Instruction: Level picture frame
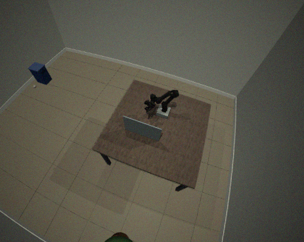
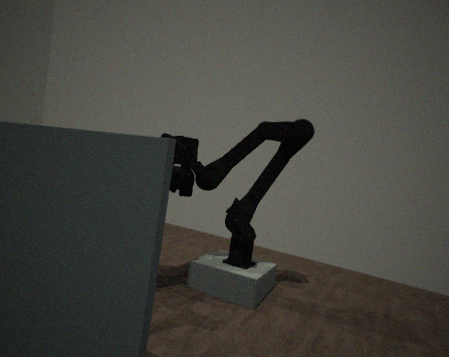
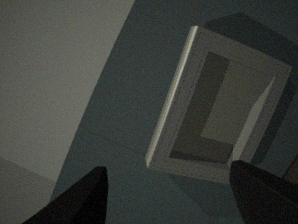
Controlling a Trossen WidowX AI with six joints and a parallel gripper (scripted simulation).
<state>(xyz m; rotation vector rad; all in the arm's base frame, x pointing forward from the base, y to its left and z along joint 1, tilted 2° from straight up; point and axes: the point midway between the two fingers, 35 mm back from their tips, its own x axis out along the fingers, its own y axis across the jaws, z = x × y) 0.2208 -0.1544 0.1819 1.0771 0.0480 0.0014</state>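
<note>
Right now the grey picture frame is 180 mm ahead of my gripper tip and 90 mm below it. Round my gripper tip: blue-grey wall panel (190 mm ahead, 10 mm to the left, 100 mm below).
</note>
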